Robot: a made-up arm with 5 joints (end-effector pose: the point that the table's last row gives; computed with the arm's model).
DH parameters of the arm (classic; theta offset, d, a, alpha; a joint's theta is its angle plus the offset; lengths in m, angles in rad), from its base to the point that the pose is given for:
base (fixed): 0.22 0 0.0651 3.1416
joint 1: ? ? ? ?
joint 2: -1.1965 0 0.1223 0
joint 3: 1.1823 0 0.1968 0
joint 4: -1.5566 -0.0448 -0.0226 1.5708
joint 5: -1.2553 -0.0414 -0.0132 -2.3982
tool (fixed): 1.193 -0.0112 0 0
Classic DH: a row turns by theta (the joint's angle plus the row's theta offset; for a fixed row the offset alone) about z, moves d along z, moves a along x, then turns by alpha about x.
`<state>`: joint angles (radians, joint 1 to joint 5).
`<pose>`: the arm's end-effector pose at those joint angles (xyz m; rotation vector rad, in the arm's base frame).
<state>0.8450 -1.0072 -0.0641 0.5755 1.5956</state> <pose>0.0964 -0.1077 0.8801 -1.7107 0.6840 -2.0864</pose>
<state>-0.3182 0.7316 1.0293 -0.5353 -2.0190</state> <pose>0.1964 0.0169 0.4472 1.3068 2.0369 -0.4143</pose>
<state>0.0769 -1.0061 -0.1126 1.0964 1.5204</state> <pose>0.1530 -0.0484 0.8645 -1.8403 0.3107 -1.0901</pose>
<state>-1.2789 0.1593 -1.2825 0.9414 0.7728</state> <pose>0.1741 0.2245 0.8729 -1.0707 -0.3180 0.2707</pose>
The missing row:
joint 1: 0.22 -0.6202 0.0489 1.5708
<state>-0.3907 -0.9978 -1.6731 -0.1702 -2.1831</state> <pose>-0.1320 -0.1111 0.8235 -0.0149 -1.4361 2.0525</pose>
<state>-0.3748 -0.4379 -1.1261 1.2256 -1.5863</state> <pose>0.1457 0.0103 0.9385 0.8407 0.7846 0.7031</pose>
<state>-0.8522 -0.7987 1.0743 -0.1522 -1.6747</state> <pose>0.2345 0.1571 0.6655 0.6354 1.4505 0.8575</pose>
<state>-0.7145 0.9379 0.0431 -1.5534 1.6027</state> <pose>0.3455 0.1841 0.4802 -1.3019 -0.5972 -0.9643</pose>
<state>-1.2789 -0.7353 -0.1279 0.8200 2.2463</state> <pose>0.1687 0.1556 0.8639 -1.6790 -1.4237 -0.6252</pose>
